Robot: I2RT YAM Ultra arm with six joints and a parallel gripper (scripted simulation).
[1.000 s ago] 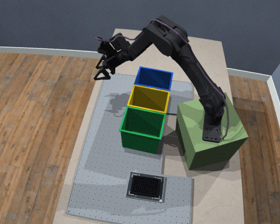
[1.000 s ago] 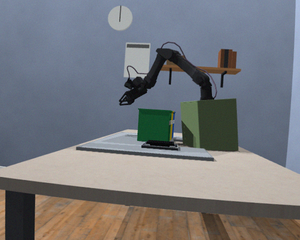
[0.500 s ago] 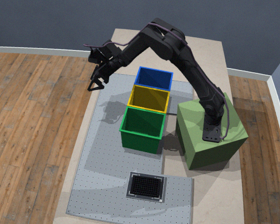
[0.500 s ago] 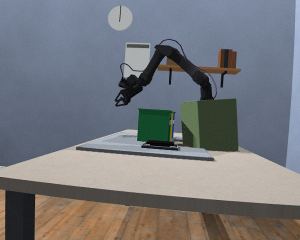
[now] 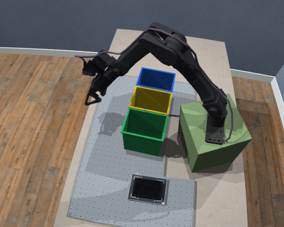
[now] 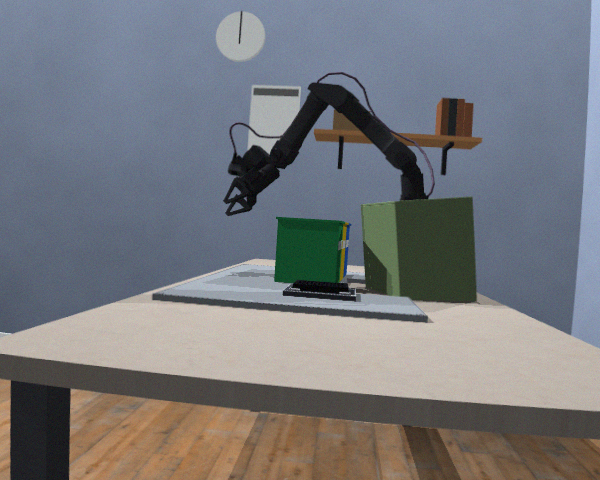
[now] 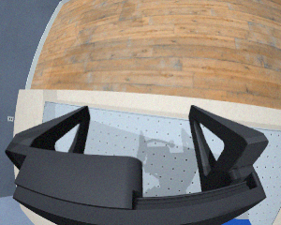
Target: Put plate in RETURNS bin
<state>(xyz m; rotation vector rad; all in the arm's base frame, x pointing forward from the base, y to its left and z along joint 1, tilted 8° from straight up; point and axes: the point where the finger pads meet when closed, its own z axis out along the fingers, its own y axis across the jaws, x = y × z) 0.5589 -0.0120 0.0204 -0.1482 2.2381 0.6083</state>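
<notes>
Now: the black 96-well plate 35 cm behind my hand, 28 cm to the left of it and 18 cm below it. The rest, counted from my hand: blue bin (27 cm behind, 21 cm to the right, 11 cm below); then yellow bin (27 cm behind, 8 cm to the right, 11 cm below); then green bin (28 cm behind, 5 cm to the left, 11 cm below).
</notes>
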